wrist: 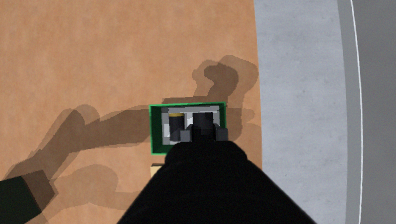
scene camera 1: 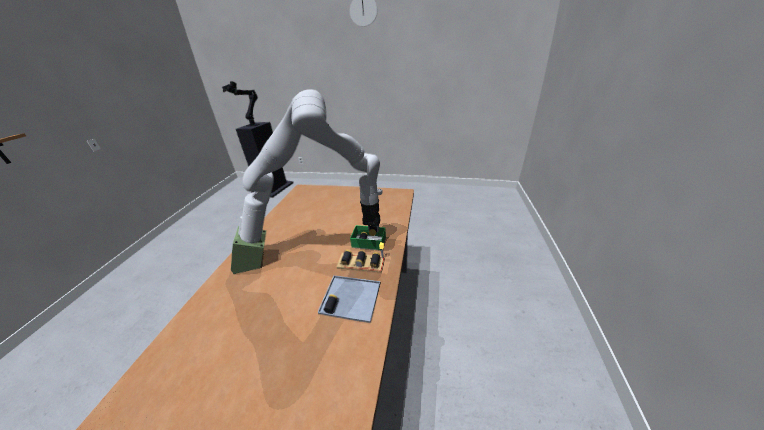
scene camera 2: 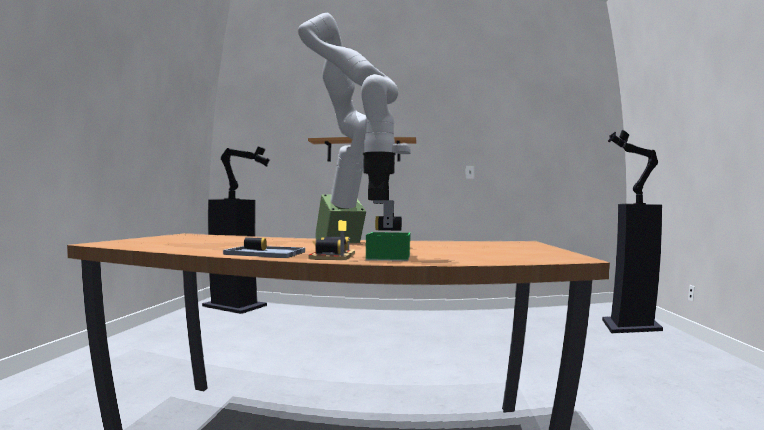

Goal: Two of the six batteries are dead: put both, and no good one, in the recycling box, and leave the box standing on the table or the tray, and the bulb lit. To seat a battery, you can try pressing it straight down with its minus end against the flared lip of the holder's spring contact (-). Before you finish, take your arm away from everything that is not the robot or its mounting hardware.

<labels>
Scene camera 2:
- my gripper: 388, 227
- green recycling box: 381, 246
</labels>
